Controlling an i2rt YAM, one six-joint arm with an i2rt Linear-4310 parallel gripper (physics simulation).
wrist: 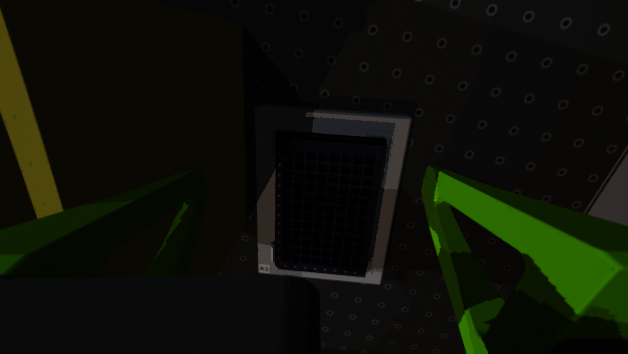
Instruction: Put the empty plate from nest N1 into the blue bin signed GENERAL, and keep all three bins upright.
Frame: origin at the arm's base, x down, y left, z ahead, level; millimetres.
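Seen in the pictures: gripper, fingertip midpoint: (314, 178).
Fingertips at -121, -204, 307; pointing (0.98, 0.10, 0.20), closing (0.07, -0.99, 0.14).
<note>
A point is followed by its place in that frame, as x, y, z.
A black plate with a grid of wells (325, 205) @[-22, -216, 241] sits in a light grey nest (397, 155) @[-8, -266, 288] with an "A1" label at its lower left corner, near the middle of the wrist view. Whether it is nest N1 cannot be read here. My gripper (314, 178) @[-121, -204, 307] is open, with its green fingers wide apart, one left and one right of the nest in the view. Nothing is between the fingertips; the plate shows below them. The blue bin signed GENERAL does not show in this view.
A large dark block with a yellow stripe (32, 135) @[-176, -139, 331] stands at the left, close beside the nest. A dark perforated board (452, 102) @[3, -299, 332] lies under the nest. A pale surface (612, 195) @[16, -459, 274] shows at the right edge. Shadows cover much of the view.
</note>
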